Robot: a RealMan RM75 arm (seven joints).
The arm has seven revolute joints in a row. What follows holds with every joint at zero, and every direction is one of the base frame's. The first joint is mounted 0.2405 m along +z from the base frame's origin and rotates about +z. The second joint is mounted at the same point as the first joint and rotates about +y. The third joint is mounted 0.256 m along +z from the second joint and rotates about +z. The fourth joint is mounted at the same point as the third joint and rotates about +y. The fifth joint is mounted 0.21 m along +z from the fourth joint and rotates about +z. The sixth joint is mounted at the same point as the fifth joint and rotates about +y. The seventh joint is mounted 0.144 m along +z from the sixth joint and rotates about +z. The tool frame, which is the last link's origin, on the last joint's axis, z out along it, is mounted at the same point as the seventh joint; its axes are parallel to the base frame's.
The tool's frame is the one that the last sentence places.
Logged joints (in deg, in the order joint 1, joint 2, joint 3, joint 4, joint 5, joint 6, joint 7), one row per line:
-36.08 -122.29 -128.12 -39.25 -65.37 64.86 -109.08
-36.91 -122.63 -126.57 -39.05 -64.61 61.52 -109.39
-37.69 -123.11 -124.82 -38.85 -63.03 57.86 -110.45
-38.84 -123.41 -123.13 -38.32 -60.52 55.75 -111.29
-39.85 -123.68 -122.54 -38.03 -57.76 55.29 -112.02
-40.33 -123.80 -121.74 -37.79 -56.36 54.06 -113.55
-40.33 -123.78 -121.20 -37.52 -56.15 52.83 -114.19
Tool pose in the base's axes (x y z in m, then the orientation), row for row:
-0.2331 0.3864 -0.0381 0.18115 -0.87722 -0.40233 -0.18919
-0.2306 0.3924 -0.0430 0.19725 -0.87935 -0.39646 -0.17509
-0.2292 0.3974 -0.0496 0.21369 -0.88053 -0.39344 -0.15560
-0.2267 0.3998 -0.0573 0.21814 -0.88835 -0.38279 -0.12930
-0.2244 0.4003 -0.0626 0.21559 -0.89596 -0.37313 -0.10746
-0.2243 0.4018 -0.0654 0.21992 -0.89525 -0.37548 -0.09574
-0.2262 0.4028 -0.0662 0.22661 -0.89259 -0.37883 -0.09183
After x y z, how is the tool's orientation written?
As a quaternion, w x y z.
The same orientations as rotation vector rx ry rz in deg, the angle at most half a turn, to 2 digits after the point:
-141.94 -65.10 -30.61
-141.05 -63.59 -28.08
-140.00 -62.55 -24.74
-140.91 -60.72 -20.51
-142.31 -59.27 -17.07
-141.87 -59.50 -15.17
-140.95 -59.82 -14.50

